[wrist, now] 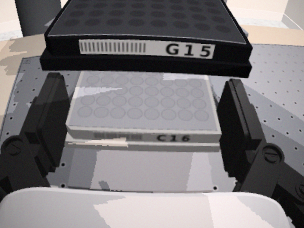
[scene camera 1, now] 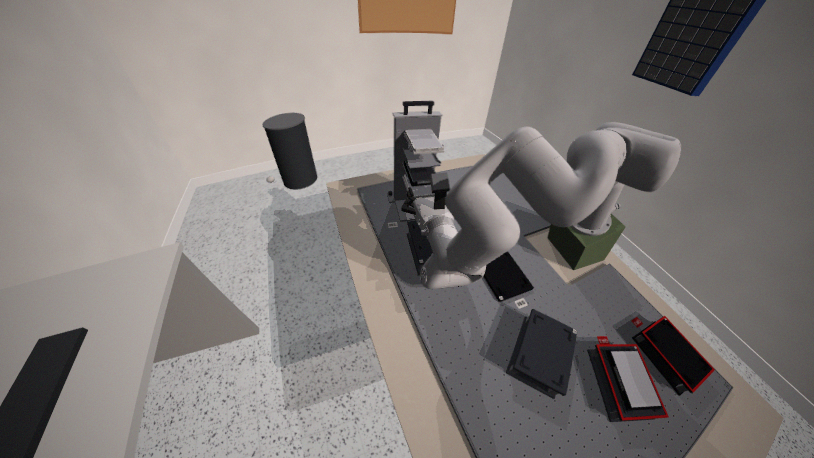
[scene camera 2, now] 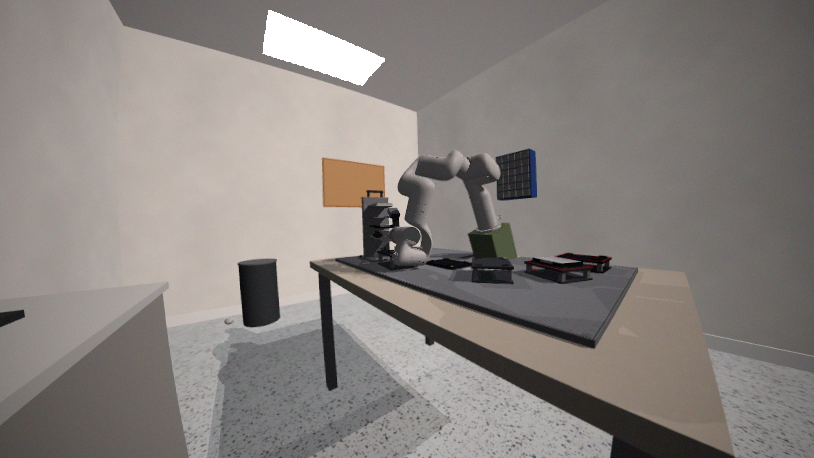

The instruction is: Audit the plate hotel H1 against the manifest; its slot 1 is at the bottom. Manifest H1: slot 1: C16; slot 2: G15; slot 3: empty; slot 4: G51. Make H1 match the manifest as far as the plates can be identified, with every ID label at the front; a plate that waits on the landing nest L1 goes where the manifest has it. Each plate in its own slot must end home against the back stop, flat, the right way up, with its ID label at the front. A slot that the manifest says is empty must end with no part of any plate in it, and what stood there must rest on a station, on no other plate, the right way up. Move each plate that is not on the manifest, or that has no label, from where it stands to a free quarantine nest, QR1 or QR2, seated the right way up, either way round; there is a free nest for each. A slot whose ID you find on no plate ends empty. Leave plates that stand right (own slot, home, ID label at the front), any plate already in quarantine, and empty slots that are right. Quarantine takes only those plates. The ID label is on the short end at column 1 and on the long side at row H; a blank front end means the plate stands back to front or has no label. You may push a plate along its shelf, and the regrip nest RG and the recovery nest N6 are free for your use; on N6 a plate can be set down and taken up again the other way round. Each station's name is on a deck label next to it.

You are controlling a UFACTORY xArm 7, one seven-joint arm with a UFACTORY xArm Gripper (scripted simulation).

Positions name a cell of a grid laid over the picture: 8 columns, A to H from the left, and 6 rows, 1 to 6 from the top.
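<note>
I can see my own gripper (wrist: D3), and a dark plate (wrist: F2) is there to be seen as well.
</note>
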